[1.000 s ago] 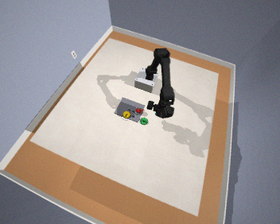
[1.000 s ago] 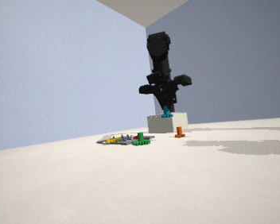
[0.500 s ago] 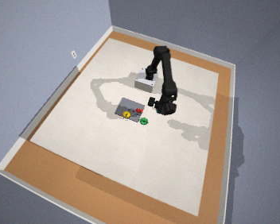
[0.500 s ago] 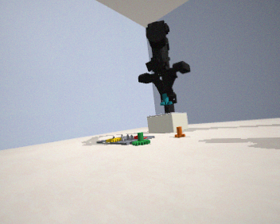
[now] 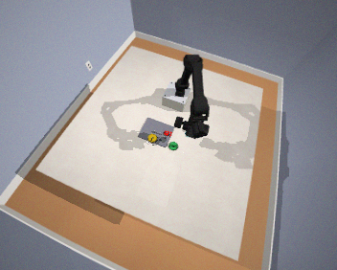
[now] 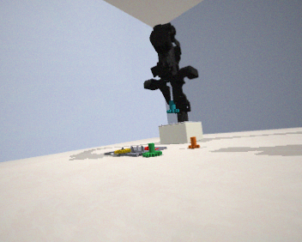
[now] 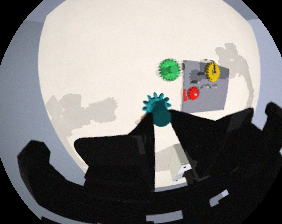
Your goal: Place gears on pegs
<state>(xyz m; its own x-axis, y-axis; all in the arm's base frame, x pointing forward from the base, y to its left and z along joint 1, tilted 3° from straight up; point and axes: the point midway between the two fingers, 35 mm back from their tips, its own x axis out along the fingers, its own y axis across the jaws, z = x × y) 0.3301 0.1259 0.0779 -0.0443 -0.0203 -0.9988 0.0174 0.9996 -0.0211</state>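
Now: gripper tip 90 mm past the orange gear, 20 mm to the right of it and 150 mm above it. The rest, counted from my gripper tip: teal gear: 10 mm below; then green gear: 50 mm ahead, 70 mm to the right, 150 mm below; then yellow gear: 40 mm ahead, 220 mm to the right, 150 mm below.
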